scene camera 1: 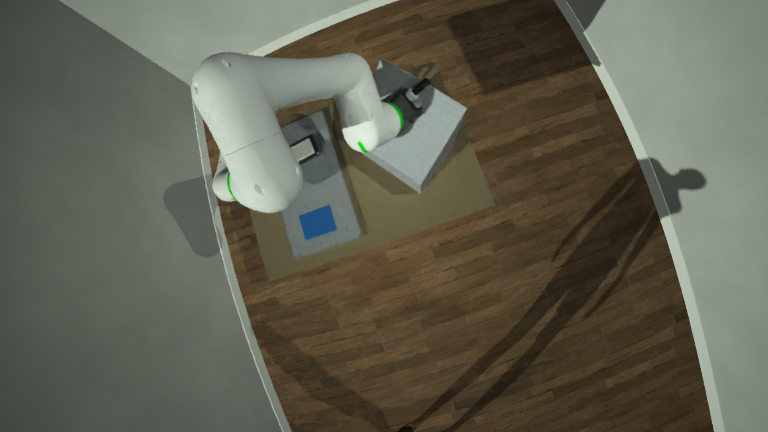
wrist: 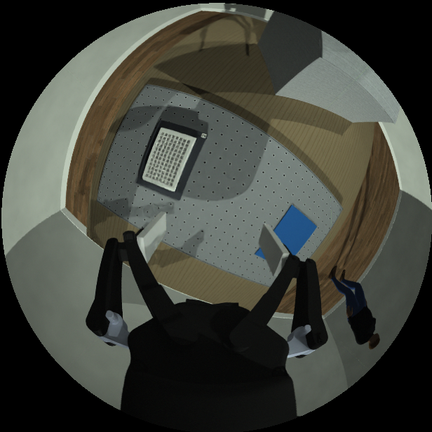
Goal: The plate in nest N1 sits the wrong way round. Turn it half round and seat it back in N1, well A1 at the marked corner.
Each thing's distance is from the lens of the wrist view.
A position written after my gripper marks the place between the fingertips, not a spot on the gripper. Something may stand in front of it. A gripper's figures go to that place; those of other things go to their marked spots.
my gripper (wrist: 213,228): 20 cm
pale well plate (wrist: 169,153): 34 cm
flat blue rectangle (wrist: 294,228): 43 cm
dark nest (wrist: 194,152): 33 cm
The marked spots on the dark nest and the flat blue rectangle are 32 cm apart.
